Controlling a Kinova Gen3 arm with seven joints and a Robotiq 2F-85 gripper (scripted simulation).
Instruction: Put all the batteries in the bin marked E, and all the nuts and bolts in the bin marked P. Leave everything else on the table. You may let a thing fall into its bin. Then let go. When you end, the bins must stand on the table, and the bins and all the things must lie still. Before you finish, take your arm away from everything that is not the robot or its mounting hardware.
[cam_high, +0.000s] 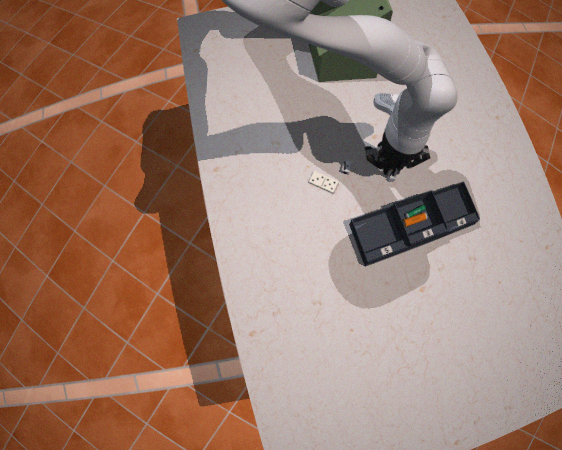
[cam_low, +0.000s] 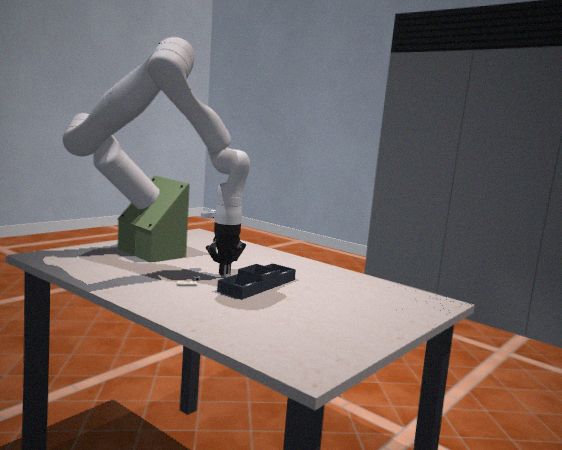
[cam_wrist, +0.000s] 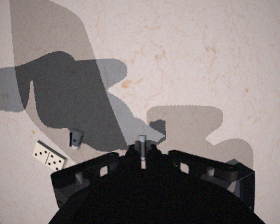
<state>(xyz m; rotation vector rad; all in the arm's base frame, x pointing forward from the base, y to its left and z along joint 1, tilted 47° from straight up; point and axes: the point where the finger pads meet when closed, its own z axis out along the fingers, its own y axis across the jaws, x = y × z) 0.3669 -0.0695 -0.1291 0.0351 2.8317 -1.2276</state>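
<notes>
Now: the green battery 90 mm ahead of my hand, 30 mm to the left of it and 10 mm below it. Also, from my hand: metal nut 10 mm behind, 90 mm to the right, 10 mm below; bolt 10 mm ahead, 20 mm below; orange battery 100 mm ahead, 30 mm to the left, 10 mm below.
</notes>
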